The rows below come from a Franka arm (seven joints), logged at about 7 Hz.
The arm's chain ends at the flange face. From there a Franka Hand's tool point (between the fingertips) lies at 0.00 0.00 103.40 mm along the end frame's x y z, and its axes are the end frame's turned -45 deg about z.
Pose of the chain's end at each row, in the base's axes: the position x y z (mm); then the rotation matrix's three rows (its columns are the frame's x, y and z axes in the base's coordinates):
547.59, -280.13, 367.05; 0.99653, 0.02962, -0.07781; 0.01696, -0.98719, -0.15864; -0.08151, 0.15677, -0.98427
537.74, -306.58, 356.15; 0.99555, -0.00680, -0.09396; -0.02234, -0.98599, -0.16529; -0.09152, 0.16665, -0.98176
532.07, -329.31, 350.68; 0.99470, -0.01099, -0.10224; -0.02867, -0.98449, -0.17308; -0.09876, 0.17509, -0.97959
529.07, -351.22, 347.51; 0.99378, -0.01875, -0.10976; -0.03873, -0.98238, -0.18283; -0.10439, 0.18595, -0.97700
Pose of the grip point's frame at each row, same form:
539.54, -296.53, 265.28; 0.68371, 0.72560, -0.07781; 0.71004, -0.68606, -0.15864; -0.16849, 0.05322, -0.98427
528.02, -323.67, 254.64; 0.70877, 0.69915, -0.09396; 0.68140, -0.71300, -0.16529; -0.18255, 0.05312, -0.98176
521.50, -347.21, 249.39; 0.71113, 0.69559, -0.10224; 0.67587, -0.71641, -0.17308; -0.19364, 0.05397, -0.97959
517.72, -370.12, 246.49; 0.71597, 0.68945, -0.10976; 0.66726, -0.72203, -0.18283; -0.20530, 0.05767, -0.97700

